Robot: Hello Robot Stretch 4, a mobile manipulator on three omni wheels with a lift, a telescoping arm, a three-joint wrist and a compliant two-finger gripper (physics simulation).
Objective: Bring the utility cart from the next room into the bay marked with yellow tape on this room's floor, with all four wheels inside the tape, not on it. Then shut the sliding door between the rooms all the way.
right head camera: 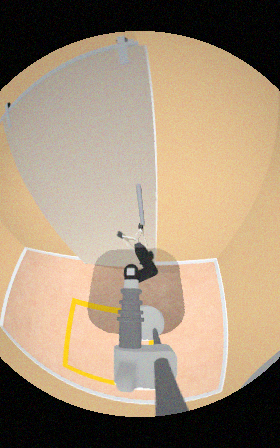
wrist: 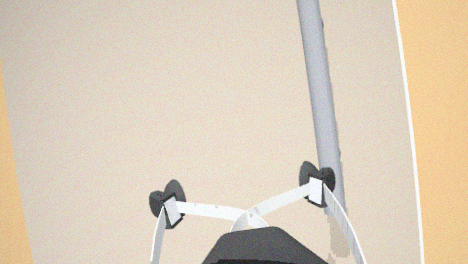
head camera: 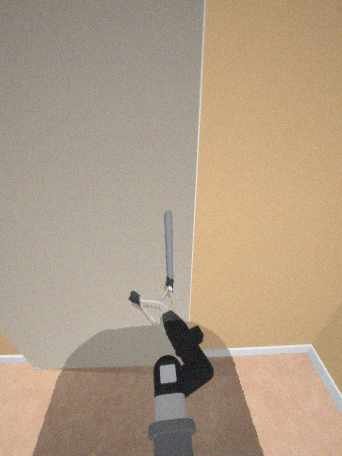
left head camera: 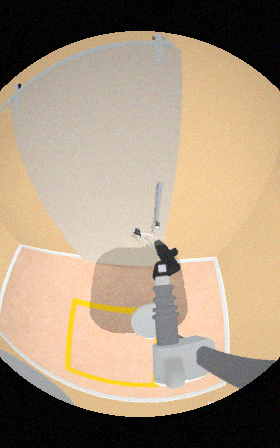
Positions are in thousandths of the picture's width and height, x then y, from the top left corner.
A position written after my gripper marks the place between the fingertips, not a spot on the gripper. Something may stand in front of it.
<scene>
I see my gripper (head camera: 437, 626) and a sliding door (head camera: 311, 234).
The sliding door is seen too in the right head camera view (right head camera: 302, 325), in the wrist view (wrist: 232, 411) and in the left head camera view (left head camera: 352, 302). My gripper also shows in the wrist view (wrist: 516, 703).
</scene>
